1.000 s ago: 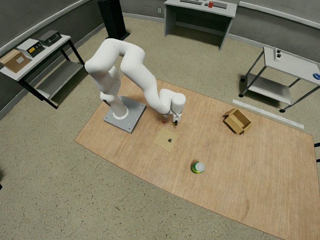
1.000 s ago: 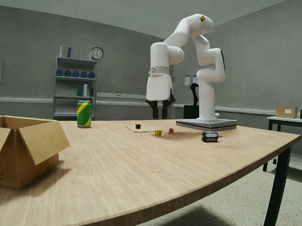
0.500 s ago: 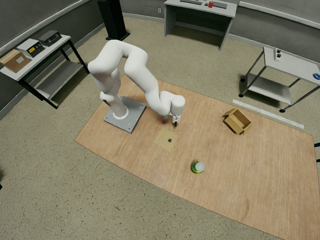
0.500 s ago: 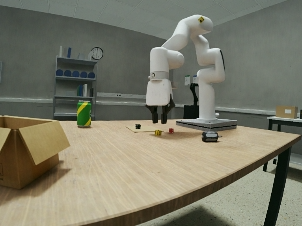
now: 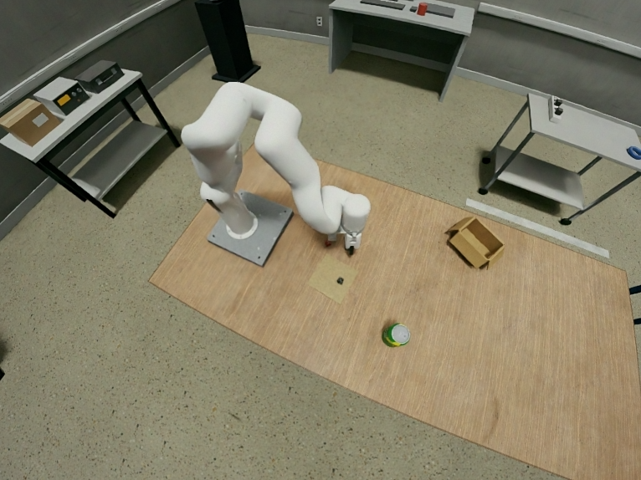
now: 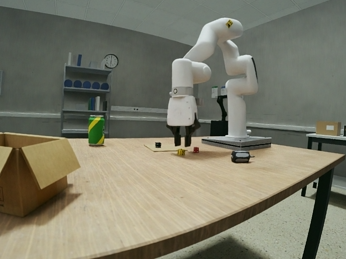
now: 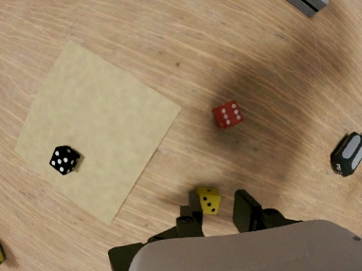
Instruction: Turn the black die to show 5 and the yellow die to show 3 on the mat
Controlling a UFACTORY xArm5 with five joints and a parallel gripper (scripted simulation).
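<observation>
My gripper is now 40 mm above the yellow die. Also, from my hand: black die: 30 mm ahead, 140 mm to the right, 40 mm below; tan mat: 140 mm to the right, 50 mm below; red die: 80 mm behind, 20 mm to the right, 40 mm below.
</observation>
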